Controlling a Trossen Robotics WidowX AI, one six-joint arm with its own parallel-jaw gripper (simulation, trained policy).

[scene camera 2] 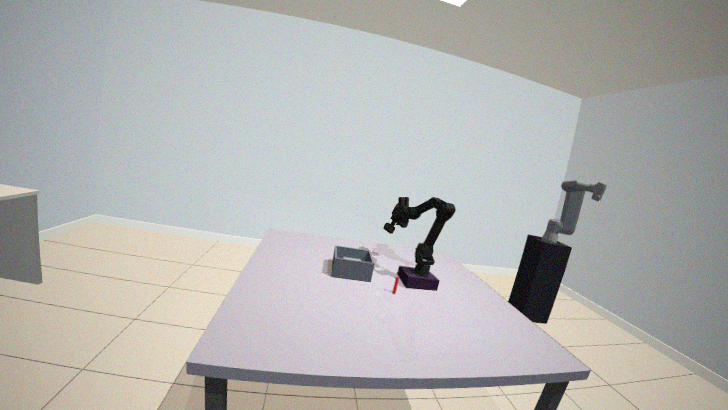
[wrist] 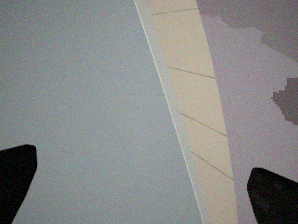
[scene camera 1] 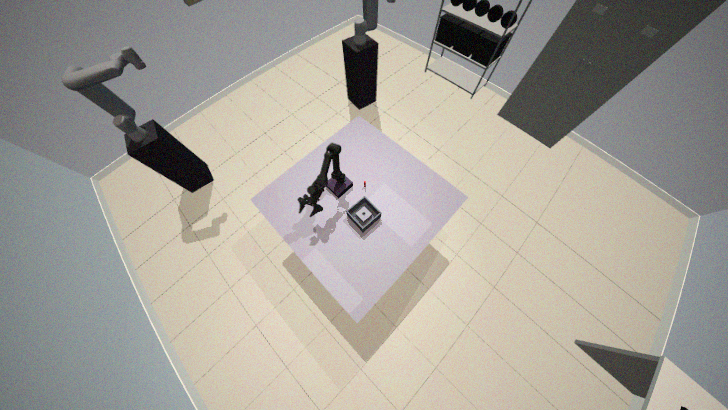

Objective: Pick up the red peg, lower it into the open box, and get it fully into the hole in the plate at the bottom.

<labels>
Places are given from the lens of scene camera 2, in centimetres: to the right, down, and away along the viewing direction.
grey box (scene camera 2: 362,270): -1, 31, 136
</labels>
